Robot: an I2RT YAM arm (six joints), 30 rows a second.
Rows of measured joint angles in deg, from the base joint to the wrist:
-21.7 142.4 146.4 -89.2 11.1 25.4
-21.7 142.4 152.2 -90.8 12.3 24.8
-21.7 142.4 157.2 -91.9 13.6 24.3
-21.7 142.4 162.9 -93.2 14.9 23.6
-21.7 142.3 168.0 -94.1 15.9 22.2
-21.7 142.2 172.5 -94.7 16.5 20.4
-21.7 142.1 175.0 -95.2 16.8 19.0
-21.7 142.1 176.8 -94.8 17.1 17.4
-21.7 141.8 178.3 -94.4 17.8 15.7
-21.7 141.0 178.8 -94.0 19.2 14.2
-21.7 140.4 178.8 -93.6 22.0 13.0
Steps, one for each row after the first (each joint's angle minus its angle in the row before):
0.0 0.0 5.8 -1.6 1.2 -0.6
0.0 0.0 5.0 -1.1 1.3 -0.5
0.0 0.0 5.7 -1.3 1.3 -0.7
0.0 -0.1 5.1 -0.9 1.0 -1.4
0.0 -0.1 4.5 -0.6 0.6 -1.8
0.0 -0.1 2.5 -0.5 0.3 -1.4
0.0 0.0 1.8 0.4 0.3 -1.6
0.0 -0.3 1.5 0.4 0.7 -1.7
0.0 -0.8 0.5 0.4 1.4 -1.5
0.0 -0.6 0.0 0.4 2.8 -1.2

